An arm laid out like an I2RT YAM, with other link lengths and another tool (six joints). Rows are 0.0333 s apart.
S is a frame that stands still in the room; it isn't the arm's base.
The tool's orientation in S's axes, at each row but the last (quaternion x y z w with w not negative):
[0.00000, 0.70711, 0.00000, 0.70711]
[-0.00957, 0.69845, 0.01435, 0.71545]
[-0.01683, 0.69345, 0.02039, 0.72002]
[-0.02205, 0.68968, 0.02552, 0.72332]
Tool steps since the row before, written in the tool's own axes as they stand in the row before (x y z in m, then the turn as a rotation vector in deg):
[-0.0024, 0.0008, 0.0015, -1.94, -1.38, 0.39]
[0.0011, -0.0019, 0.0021, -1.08, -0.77, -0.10]
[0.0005, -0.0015, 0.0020, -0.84, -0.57, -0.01]
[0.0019, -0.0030, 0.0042, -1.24, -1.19, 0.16]
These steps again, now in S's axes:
[0.0015, 0.0008, 0.0024, 0.39, -1.38, 1.94]
[0.0022, -0.0018, -0.0011, -0.10, -0.78, 1.07]
[0.0021, -0.0014, -0.0004, -0.01, -0.57, 0.84]
[0.0045, -0.0027, -0.0017, 0.18, -1.18, 1.24]

